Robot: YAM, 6 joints.
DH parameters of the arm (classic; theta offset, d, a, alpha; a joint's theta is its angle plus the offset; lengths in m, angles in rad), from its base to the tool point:
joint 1: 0 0.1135 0.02 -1.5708
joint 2: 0 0 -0.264 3.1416
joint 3: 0.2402 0 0.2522 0
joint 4: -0.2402 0 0.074 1.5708
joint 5: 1.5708 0 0 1.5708
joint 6: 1.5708 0.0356 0 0
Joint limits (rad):
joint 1: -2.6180..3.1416
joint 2: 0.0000..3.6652
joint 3: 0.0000..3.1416
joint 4: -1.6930..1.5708
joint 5: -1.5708..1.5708
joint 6: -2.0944..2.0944
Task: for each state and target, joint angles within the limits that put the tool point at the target. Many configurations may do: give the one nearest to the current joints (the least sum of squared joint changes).
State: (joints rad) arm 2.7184 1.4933 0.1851 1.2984 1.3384 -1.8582
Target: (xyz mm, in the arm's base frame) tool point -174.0 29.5 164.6
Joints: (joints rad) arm 3.1416 1.2982 0.0375 1.3867 0.9767 -1.8582
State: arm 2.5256 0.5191 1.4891 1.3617 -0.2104 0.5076
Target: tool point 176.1 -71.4 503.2
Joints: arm 2.7888 0.3315 1.1899 1.4707 -0.1738 0.5076
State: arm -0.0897 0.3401 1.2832 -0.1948 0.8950 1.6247
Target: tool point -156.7 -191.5 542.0
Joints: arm 0.7707 0.3209 1.7670 -0.0197 0.9151 1.6247
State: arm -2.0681 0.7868 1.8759 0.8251 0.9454 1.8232
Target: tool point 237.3 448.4 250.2
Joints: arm -2.1190 0.0000 2.1268 1.4651 1.0664 1.8232
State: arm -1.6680 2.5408 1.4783 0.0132 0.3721 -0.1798
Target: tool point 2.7 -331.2 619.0
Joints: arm -1.5283 1.7544 2.2644 0.2470 0.3249 -0.1798
